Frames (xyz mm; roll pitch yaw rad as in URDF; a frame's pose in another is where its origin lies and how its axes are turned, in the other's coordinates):
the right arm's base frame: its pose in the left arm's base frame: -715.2 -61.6 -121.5 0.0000 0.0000 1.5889
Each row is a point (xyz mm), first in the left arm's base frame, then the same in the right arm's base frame.
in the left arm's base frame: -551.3 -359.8 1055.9
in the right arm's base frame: -301.1 -158.5 1177.4
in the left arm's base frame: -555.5 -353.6 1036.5
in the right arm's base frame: -294.8 -154.4 1158.0
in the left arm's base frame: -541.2 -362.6 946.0
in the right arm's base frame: -304.1 -168.5 1067.5
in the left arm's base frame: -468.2 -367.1 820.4
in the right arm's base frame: -309.9 -241.4 941.9
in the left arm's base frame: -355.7 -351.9 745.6
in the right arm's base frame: -296.8 -354.2 867.1
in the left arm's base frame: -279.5 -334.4 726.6
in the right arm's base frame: -280.6 -430.7 848.1
